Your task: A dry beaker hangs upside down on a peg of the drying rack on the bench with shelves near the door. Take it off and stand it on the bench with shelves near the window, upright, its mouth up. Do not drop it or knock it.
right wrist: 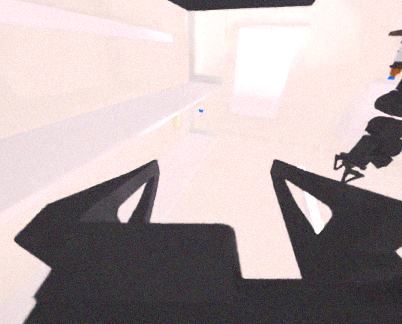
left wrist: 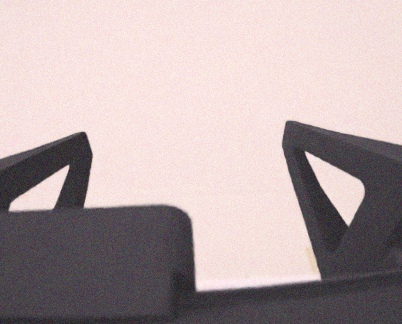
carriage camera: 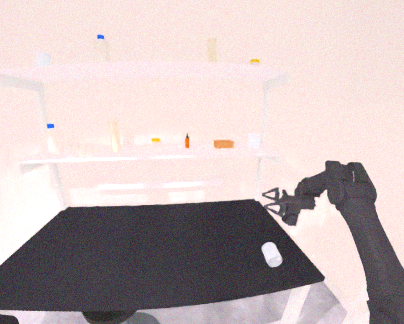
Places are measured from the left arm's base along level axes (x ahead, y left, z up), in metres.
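Pixels of known places: left gripper, fingertip midpoint: (right wrist: 338,176) (left wrist: 187,137); right gripper, fingertip midpoint: (right wrist: 214,165) (carriage camera: 262,200).
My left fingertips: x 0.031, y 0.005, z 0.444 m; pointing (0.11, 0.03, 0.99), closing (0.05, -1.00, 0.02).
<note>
Ahead of a thing's pixels: the offset from my left fingertips to its top centre. "pt": to the spot under its first point. Level surfaces: height alone.
A clear whitish beaker @(dy -0.686, dx +0.478, dz -0.629 m) (carriage camera: 271,254) is on the black bench top @(dz -0.699 m) (carriage camera: 150,250) (right wrist: 245,4), near its right edge in the carriage view. It appears to lie on its side, its length running front to back. The drying rack does not show. My right gripper (carriage camera: 264,201) (right wrist: 214,165) is open and empty, above and behind the beaker in the carriage view, near the bench's back right corner, apart from the beaker. My left gripper (left wrist: 187,137) (right wrist: 338,176) is open with nothing between its fingers, facing a pale wall.
Two white shelves (carriage camera: 150,72) (carriage camera: 165,154) are behind the bench. They hold bottles with blue caps (carriage camera: 100,37) (carriage camera: 50,126), an orange bottle @(pt dy -0.276, dx +0.929, dz -0.207 m) (carriage camera: 187,142), an orange-brown block @(pt dy -0.499, dx +0.919, dz -0.218 m) (carriage camera: 223,144) and other pale ware. A dark round stool @(dy +0.146, dx +0.519, dz -0.953 m) (carriage camera: 109,316) is under the front edge.
</note>
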